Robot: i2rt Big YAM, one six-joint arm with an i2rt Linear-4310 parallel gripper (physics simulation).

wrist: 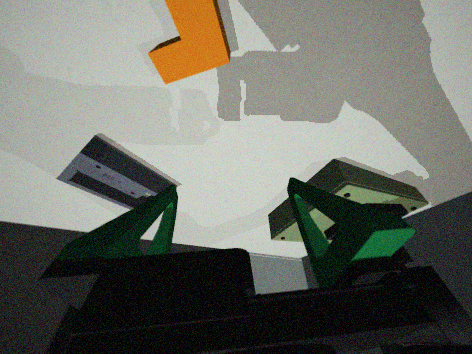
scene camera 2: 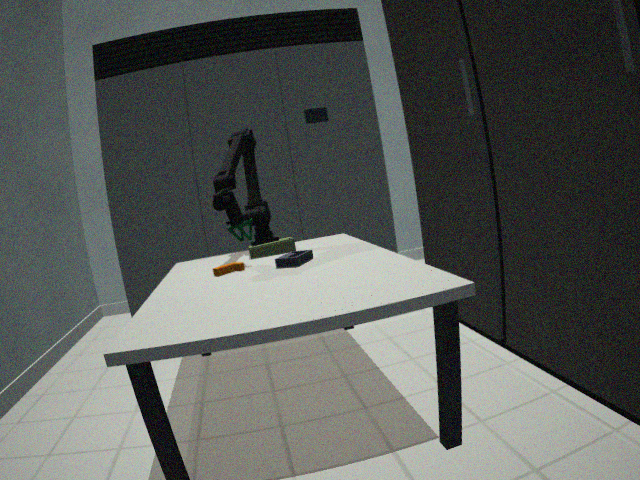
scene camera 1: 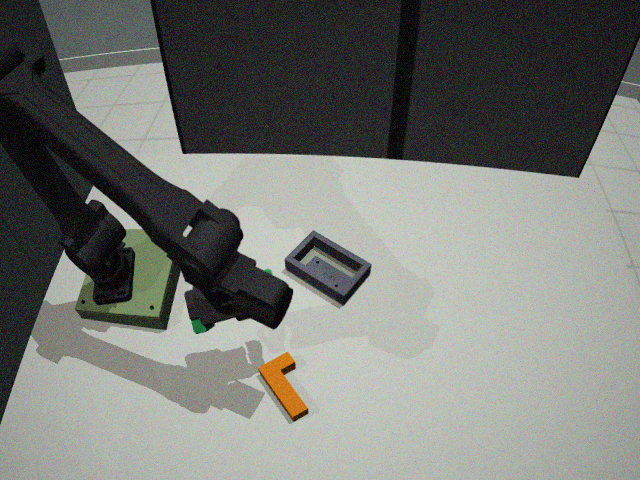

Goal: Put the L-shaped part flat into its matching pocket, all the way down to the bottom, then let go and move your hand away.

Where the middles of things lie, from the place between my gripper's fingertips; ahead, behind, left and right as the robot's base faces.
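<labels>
Orange L-shaped part (scene camera 1: pixel 273 372): from my hand, 100 mm to the right, 50 mm ahead, 90 mm below.
</labels>
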